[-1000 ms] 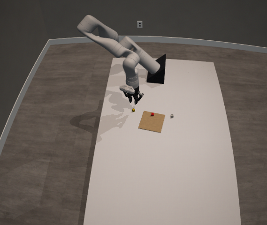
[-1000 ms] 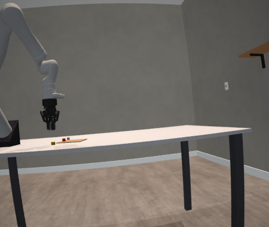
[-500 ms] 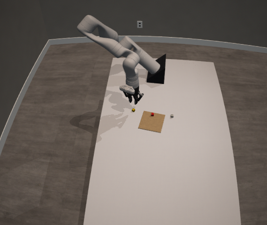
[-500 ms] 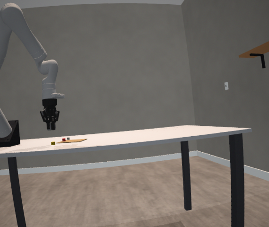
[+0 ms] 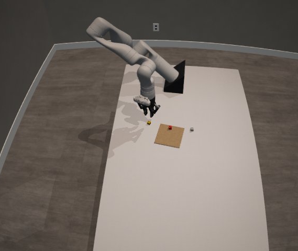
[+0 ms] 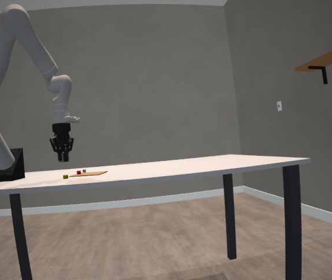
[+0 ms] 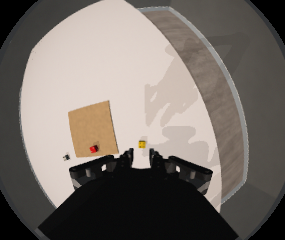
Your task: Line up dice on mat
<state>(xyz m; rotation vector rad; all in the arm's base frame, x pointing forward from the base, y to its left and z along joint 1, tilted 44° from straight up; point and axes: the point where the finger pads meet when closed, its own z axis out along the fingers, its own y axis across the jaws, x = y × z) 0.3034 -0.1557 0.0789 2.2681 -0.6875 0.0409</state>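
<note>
Now: the yellow die 8 cm below my hand. The rest, counted from my hand: square mat (9 cm ahead, 11 cm to the left, 9 cm below); then red die (5 cm ahead, 12 cm to the left, 8 cm below); then white die (6 cm ahead, 24 cm to the left, 8 cm below).
</note>
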